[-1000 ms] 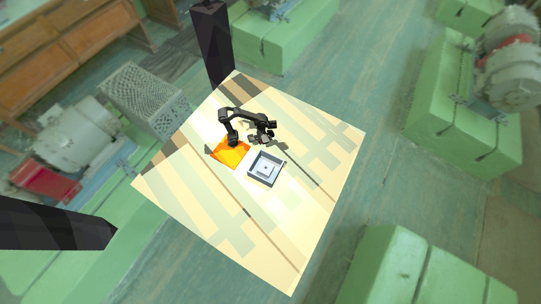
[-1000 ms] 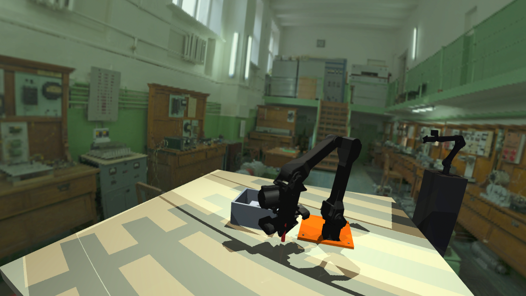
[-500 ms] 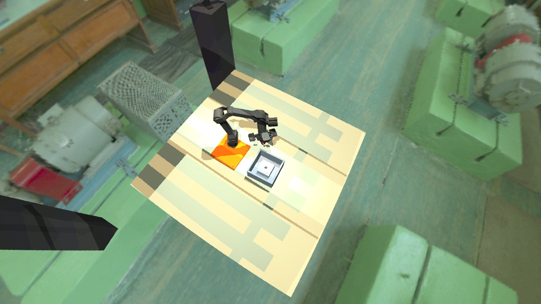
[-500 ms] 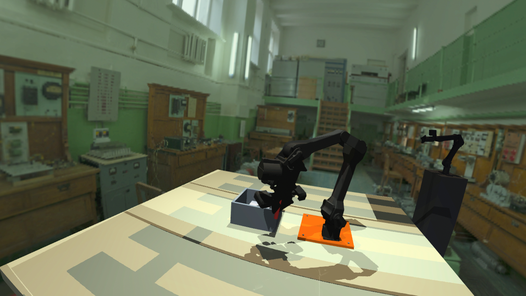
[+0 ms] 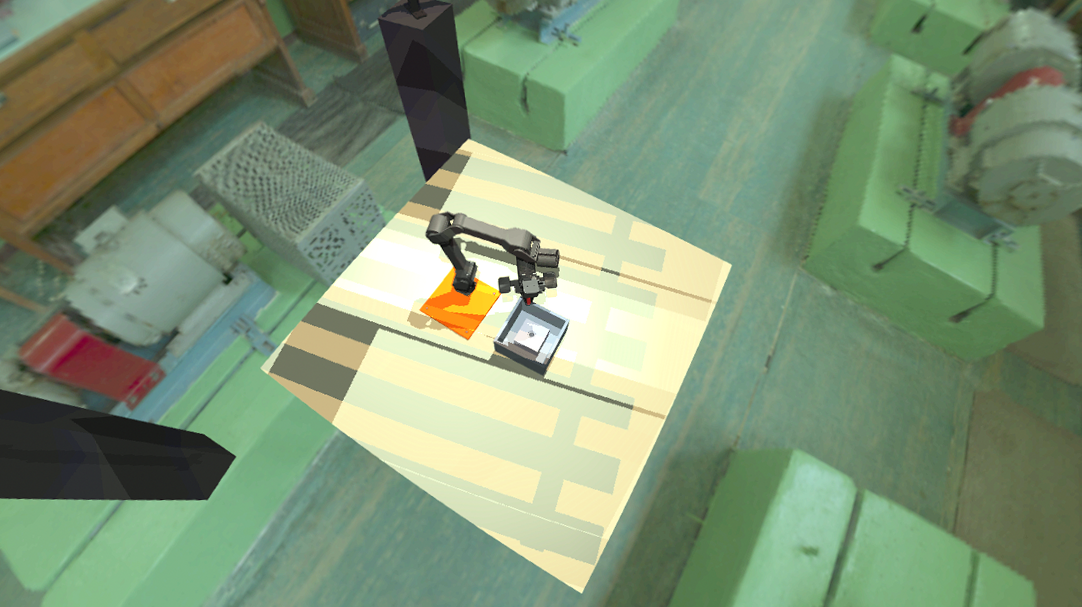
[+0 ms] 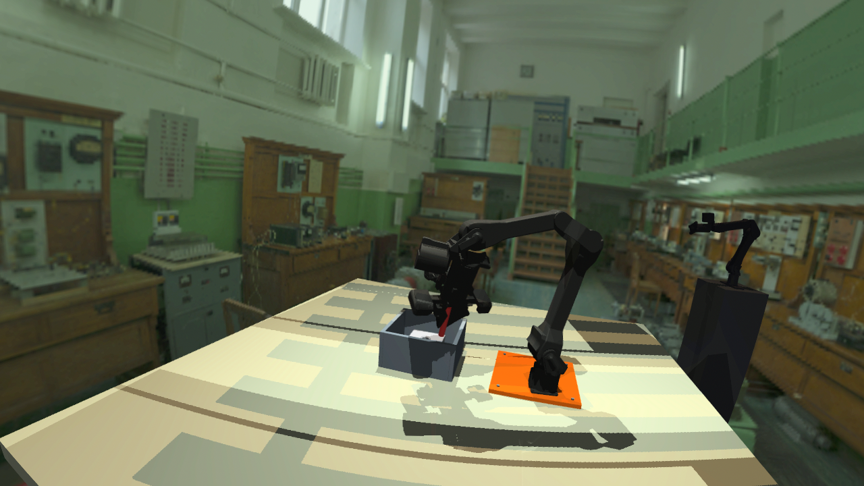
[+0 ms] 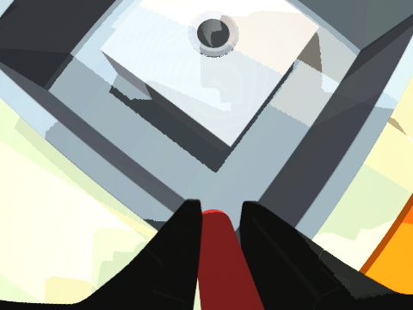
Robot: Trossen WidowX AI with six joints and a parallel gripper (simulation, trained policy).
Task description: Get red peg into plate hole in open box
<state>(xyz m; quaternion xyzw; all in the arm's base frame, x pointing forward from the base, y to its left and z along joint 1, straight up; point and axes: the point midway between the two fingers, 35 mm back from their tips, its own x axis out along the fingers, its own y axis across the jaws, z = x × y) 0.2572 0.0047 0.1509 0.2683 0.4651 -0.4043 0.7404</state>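
My gripper tip is 10 cm above the grey box, 7 cm to the left of it and 5 cm short of it. From my gripper tip the other things lie so: red peg (2 cm above, 1 cm to the left, 1 cm behind).
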